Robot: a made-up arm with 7 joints.
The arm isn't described. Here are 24 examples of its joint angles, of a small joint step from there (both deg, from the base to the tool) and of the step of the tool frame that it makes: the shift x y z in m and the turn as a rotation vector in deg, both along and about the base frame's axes.
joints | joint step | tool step
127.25 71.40 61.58 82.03 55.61 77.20 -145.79 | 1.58 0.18 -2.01 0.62 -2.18 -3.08 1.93 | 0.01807 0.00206 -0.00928 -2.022 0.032 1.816
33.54 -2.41 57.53 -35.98 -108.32 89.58 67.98 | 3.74 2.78 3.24 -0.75 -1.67 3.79 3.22 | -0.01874 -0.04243 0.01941 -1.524 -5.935 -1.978
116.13 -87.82 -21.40 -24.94 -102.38 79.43 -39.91 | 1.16 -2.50 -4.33 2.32 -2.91 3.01 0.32 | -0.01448 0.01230 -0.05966 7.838 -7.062 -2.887
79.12 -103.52 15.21 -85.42 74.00 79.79 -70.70 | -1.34 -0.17 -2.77 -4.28 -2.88 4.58 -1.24 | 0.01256 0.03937 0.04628 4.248 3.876 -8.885
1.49 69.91 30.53 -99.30 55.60 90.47 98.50 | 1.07 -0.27 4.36 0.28 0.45 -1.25 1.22 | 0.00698 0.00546 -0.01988 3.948 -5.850 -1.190
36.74 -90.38 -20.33 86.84 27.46 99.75 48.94 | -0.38 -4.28 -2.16 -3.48 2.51 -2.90 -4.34 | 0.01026 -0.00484 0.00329 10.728 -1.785 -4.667
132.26 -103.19 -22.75 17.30 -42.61 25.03 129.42 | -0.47 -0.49 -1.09 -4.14 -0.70 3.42 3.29 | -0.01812 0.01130 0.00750 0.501 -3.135 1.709
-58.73 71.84 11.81 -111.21 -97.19 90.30 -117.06 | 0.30 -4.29 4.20 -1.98 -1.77 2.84 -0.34 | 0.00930 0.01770 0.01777 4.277 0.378 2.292
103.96 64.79 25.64 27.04 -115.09 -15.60 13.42 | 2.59 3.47 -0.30 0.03 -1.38 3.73 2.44 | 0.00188 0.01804 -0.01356 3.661 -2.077 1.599
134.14 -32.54 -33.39 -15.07 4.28 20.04 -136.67 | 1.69 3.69 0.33 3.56 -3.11 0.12 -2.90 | -0.01688 -0.02877 0.00808 -2.219 -3.030 -3.101
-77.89 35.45 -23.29 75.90 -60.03 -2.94 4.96 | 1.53 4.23 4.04 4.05 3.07 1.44 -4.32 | 0.01283 0.00365 0.01696 -0.499 -1.656 0.423
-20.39 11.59 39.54 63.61 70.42 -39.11 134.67 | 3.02 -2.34 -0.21 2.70 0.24 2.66 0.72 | -0.00480 -0.04052 0.03790 6.821 -0.790 -2.225
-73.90 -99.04 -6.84 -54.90 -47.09 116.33 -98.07 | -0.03 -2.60 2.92 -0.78 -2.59 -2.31 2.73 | -0.00298 -0.02295 -0.00582 0.253 -0.479 -2.717
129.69 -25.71 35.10 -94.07 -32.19 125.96 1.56 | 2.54 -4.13 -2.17 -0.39 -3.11 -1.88 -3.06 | 0.00414 0.00076 -0.00622 7.957 -4.648 -0.627
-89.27 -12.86 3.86 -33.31 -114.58 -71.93 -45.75 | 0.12 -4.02 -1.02 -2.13 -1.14 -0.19 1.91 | -0.02529 -0.03653 0.00853 4.785 -3.355 -1.530
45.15 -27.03 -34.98 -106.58 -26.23 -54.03 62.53 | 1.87 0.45 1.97 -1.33 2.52 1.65 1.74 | -0.00326 0.00879 0.00785 4.439 0.670 -0.818
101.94 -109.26 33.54 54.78 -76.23 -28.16 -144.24 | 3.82 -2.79 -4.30 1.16 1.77 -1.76 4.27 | -0.00496 -0.03855 0.05300 5.614 -6.469 -5.877
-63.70 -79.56 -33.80 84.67 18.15 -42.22 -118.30 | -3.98 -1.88 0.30 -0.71 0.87 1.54 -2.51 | 0.00788 -0.01947 -0.04414 -1.214 3.354 -1.296
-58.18 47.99 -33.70 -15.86 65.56 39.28 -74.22 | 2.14 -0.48 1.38 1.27 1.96 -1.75 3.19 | -0.00948 0.01477 0.03488 -0.077 -3.741 4.641
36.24 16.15 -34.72 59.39 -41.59 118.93 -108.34 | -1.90 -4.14 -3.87 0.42 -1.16 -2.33 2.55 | -0.00693 0.00122 -0.00743 -0.331 1.907 6.871
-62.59 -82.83 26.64 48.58 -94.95 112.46 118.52 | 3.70 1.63 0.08 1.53 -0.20 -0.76 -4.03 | -0.00713 0.00672 0.03035 2.699 3.459 0.716
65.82 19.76 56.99 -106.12 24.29 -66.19 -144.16 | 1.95 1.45 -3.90 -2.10 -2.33 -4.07 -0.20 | -0.01085 0.00386 -0.01972 -1.504 -1.671 -1.174
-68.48 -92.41 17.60 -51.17 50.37 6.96 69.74 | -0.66 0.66 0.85 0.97 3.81 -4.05 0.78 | 0.04325 0.01502 -0.00933 -4.205 7.555 -3.180
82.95 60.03 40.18 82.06 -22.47 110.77 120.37 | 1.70 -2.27 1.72 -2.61 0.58 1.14 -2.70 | -0.00671 -0.01781 -0.03837 3.932 -2.998 -4.094
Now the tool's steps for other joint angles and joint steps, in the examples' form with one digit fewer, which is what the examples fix.
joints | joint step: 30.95 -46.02 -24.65 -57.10 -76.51 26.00 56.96 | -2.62 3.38 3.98 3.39 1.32 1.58 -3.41
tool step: -0.0028 -0.0085 0.0187 -3.91 4.18 -3.03
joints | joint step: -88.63 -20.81 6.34 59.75 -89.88 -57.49 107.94 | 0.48 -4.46 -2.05 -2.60 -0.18 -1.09 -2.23
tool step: -0.0110 -0.0058 0.0298 6.26 -2.35 2.31
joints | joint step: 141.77 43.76 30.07 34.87 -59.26 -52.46 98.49 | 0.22 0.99 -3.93 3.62 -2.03 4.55 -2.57
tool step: 0.0218 -0.0095 0.0139 -0.86 -6.85 3.27
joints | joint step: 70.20 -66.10 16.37 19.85 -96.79 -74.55 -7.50 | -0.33 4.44 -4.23 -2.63 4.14 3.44 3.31
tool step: -0.0271 -0.0571 0.0301 -4.97 -0.08 -4.38
